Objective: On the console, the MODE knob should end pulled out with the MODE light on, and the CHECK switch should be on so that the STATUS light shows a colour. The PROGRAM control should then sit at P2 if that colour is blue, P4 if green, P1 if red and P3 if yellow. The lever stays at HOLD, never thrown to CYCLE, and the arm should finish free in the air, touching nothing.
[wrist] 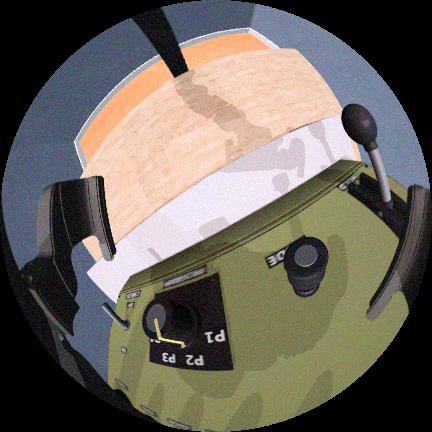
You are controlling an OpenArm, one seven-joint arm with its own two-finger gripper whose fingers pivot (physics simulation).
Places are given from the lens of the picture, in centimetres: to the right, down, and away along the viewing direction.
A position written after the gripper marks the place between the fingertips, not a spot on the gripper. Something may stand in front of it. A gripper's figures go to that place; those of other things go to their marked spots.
gripper point(216, 240): 0, 1, 4
mode knob point(304, 260): 4, 2, 5
lever point(358, 123): 11, -7, 4
The marked spots on the lever and the mode knob are 11 cm apart.
